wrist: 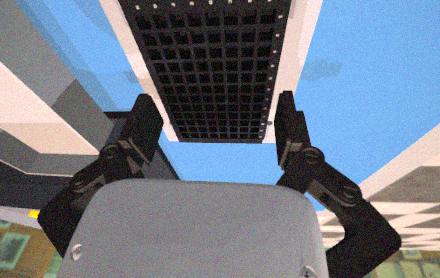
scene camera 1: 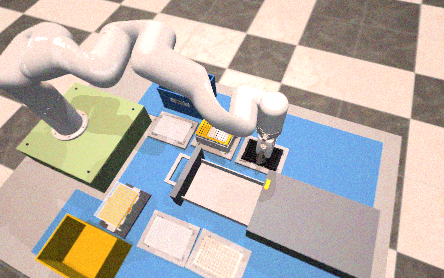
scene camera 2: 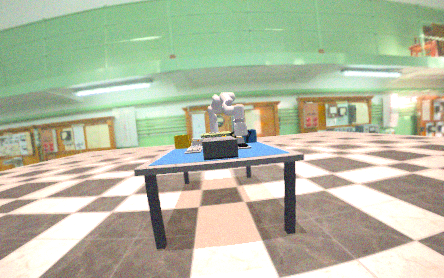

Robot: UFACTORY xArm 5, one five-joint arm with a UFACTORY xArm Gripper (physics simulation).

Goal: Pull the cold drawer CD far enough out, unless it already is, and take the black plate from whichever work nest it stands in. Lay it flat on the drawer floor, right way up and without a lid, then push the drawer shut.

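Places are measured from the arm's base along level axes (x right, y ahead, z up), in millimetres.
Pixels of known places: gripper, fingertip midpoint: (wrist: 214, 106) (scene camera 1: 264, 152) (scene camera 2: 241, 143); arm's base, origin of the base link: (scene camera 1: 71, 125) (scene camera 2: 214, 133).
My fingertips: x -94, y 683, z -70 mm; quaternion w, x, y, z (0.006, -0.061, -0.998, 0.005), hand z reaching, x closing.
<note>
Ahead of a thing's pixels: the offset from my fingertips to its top centre. "spot": to the spot under its first point.
The black plate {dz -7, dx +0, dy -5 mm} (scene camera 1: 272, 158) (wrist: 215, 65) lies flat in its pale work nest (scene camera 1: 284, 155) (wrist: 300, 37), its wells facing up and no lid on it. My gripper (scene camera 1: 262, 159) (wrist: 214, 106) is open and empty, pointing down over the plate. In the wrist view its fingers stand wide apart, one towards each long side of the plate, near its lower end; their exact height above it is hard to tell. The drawer (scene camera 1: 225, 192) (wrist: 42, 137) stands pulled out of the grey cabinet (scene camera 1: 315, 220) (scene camera 2: 220, 149), its visible floor bare. Its label is not readable.
The drawer's dark front {dz +61, dx +152, dy -225 mm} (scene camera 1: 187, 179) and pale handle {spot: dz +36, dx +152, dy -267 mm} (scene camera 1: 175, 170) stand beside the nests. A yellow rack {dz +44, dx -28, dy -181 mm} (scene camera 1: 215, 132), a pale plate {dz -13, dx -28, dy -359 mm} (scene camera 1: 172, 129) and a blue bin {dz +87, dx -179, dy -339 mm} (scene camera 1: 175, 102) are behind. Two white plates {dz -7, dx +347, dy -229 mm} (scene camera 1: 171, 235) {dz -7, dx +367, dy -63 mm} (scene camera 1: 219, 255), a yellow plate {dz +44, dx +302, dy -404 mm} (scene camera 1: 119, 206) and a yellow bin {dz +87, dx +452, dy -431 mm} (scene camera 1: 92, 252) are in front.
</note>
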